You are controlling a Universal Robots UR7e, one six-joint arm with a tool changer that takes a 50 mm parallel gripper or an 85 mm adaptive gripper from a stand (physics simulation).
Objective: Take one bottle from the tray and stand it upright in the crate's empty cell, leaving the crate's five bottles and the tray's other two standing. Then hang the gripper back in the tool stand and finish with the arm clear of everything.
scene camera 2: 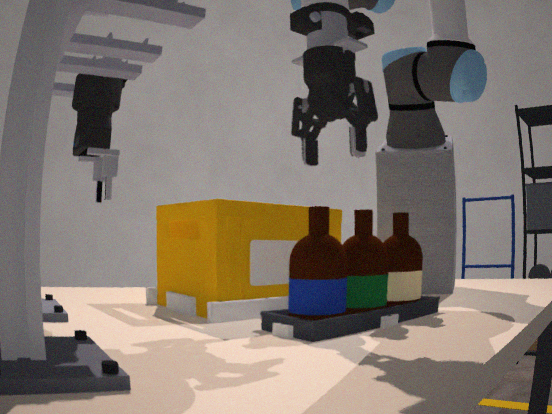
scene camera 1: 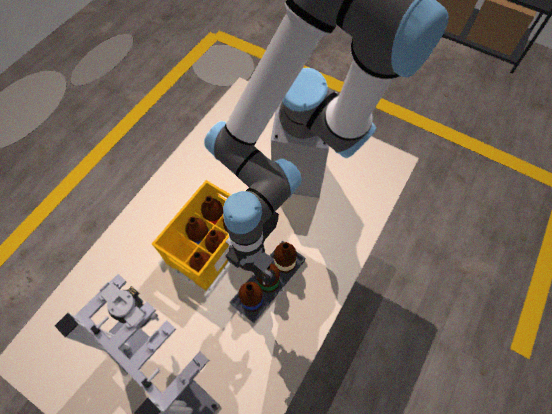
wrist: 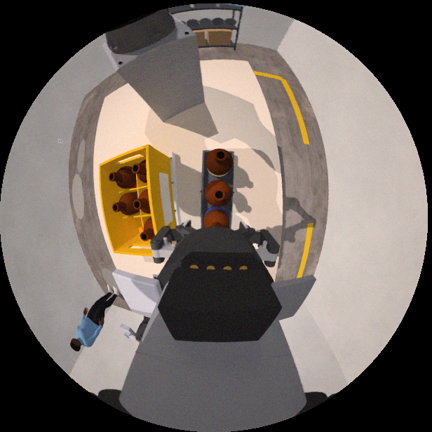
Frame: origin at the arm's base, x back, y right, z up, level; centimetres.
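Where they show: hand, its tool point: (scene camera 2: 328, 45); arm's base, origin of its link: (scene camera 2: 416, 142).
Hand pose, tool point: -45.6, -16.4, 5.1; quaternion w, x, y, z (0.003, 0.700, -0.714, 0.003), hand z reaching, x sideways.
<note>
Each offset is from my tool point to the centre of the thing, as dx, dy, dz. "spot": to the spot under its first point.
The gripper (scene camera 2: 334, 159) (wrist: 216, 229) is open and empty, high above the tray @(+5.3, -0.9, -38.8) (scene camera 1: 254, 317) (scene camera 2: 340, 327) (wrist: 204, 172), fingers pointing down. Three brown bottles stand upright in the tray: blue-labelled @(-3.1, -0.6, -31.9) (scene camera 1: 250, 295) (scene camera 2: 318, 295) (wrist: 216, 219), green-labelled (scene camera 1: 270, 281) (scene camera 2: 367, 291) (wrist: 218, 192) in the middle, and cream-labelled @(+13.9, -1.2, -31.9) (scene camera 1: 285, 256) (scene camera 2: 404, 285) (wrist: 219, 162). The gripper partly hides the blue-labelled bottle in the wrist view. The yellow crate @(+3.0, +23.3, -31.3) (scene camera 1: 186, 266) (scene camera 2: 187, 260) (wrist: 159, 175) holds several upright bottles; its empty cell @(spot: -5.5, +31.2, -36.0) (scene camera 1: 175, 246) (wrist: 127, 232) is a corner one on the tool-stand side.
The grey tool stand (scene camera 1: 117, 350) (scene camera 2: 22, 200) stands beyond the crate's empty-cell end. Another gripper (scene camera 2: 97, 112) hangs in it. The crate stands close beside the tray. The robot's pedestal (scene camera 1: 300, 167) (scene camera 2: 416, 215) (wrist: 167, 80) is at the opposite end. A person (wrist: 89, 327) shows in the wrist view.
</note>
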